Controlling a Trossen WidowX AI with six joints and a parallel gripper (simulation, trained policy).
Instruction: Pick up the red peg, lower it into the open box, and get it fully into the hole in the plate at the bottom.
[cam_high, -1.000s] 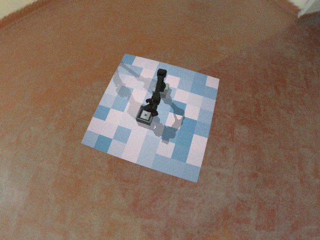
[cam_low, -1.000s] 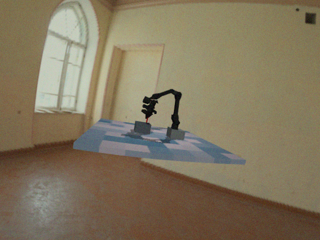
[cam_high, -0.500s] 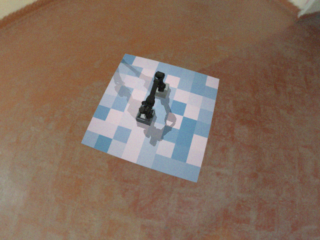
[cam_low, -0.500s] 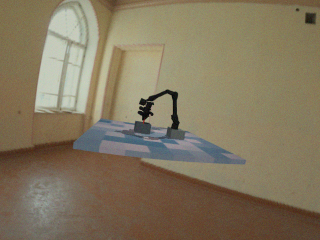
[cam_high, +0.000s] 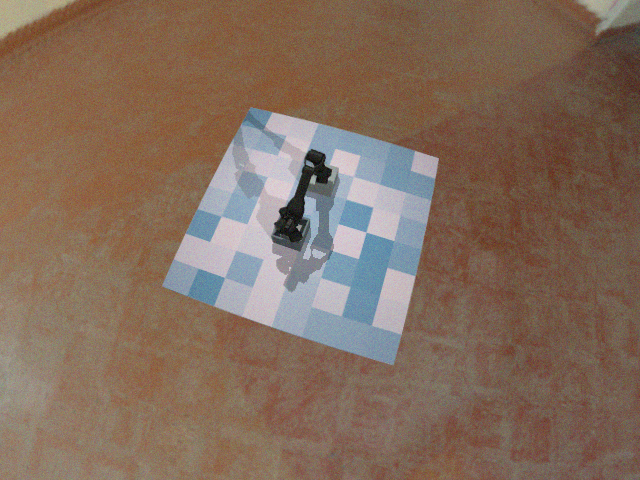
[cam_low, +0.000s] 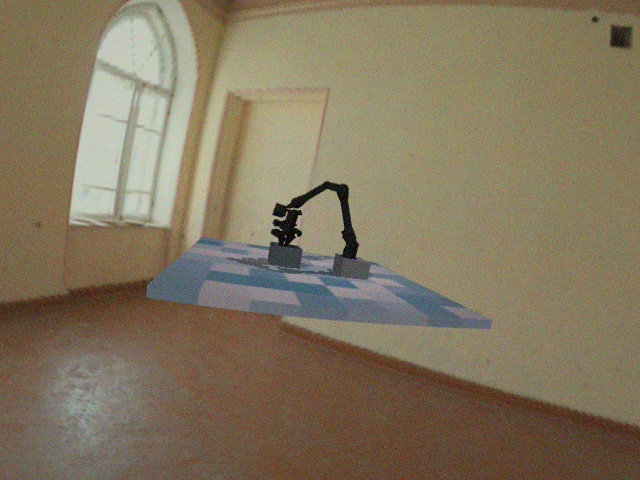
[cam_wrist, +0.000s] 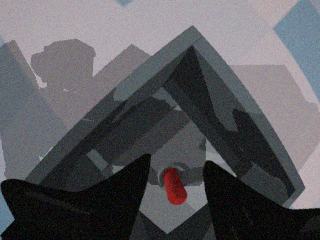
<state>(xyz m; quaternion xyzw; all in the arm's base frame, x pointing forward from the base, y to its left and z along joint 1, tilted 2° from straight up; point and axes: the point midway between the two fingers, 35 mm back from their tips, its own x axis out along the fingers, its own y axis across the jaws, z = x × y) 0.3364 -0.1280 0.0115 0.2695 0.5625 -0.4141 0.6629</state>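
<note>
My gripper tip is now 4 cm above the red peg, 2 cm to the right of it and 1 cm past it. Round my gripper tip: light grey plate (4 cm below, 2 cm to the left, 1 cm behind); then grey box (6 cm below, 2 cm to the left, 1 cm behind).
</note>
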